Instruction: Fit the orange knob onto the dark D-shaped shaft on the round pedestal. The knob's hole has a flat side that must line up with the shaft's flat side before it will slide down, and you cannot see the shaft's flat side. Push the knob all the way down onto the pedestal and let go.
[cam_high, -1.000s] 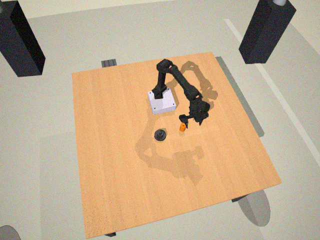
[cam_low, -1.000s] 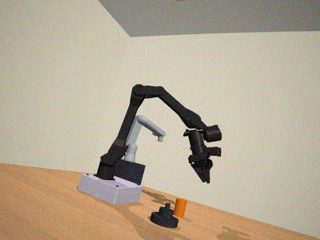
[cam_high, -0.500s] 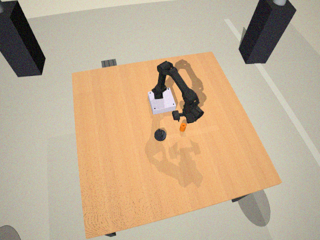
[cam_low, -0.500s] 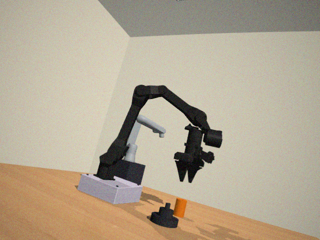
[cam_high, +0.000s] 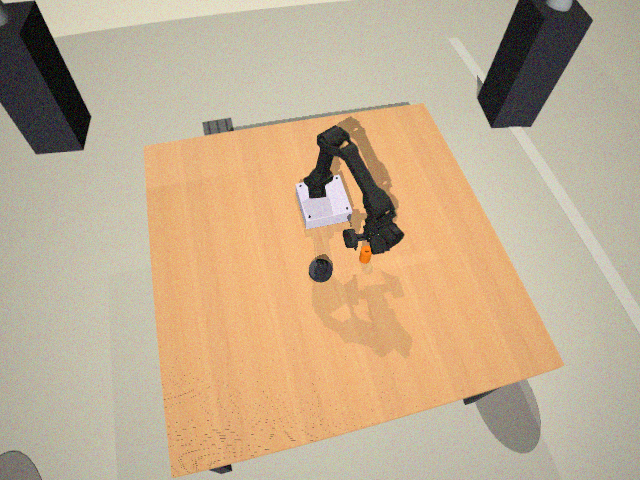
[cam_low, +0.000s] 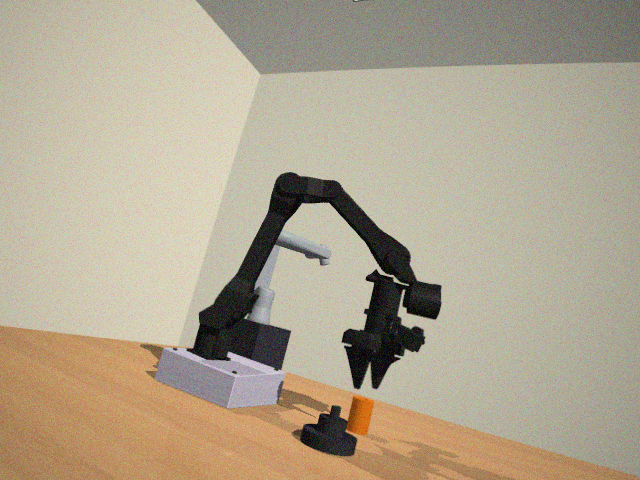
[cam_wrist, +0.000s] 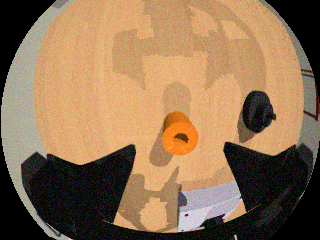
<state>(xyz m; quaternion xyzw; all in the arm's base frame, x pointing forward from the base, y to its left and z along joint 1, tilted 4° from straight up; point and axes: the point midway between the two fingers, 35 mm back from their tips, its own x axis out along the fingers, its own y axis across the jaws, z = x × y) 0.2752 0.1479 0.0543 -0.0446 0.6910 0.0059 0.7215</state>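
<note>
My gripper tip is now 5 cm above the orange knob. Also, from my gripper tip: dark round pedestal (4 cm ahead, 17 cm to the right, 5 cm below).
</note>
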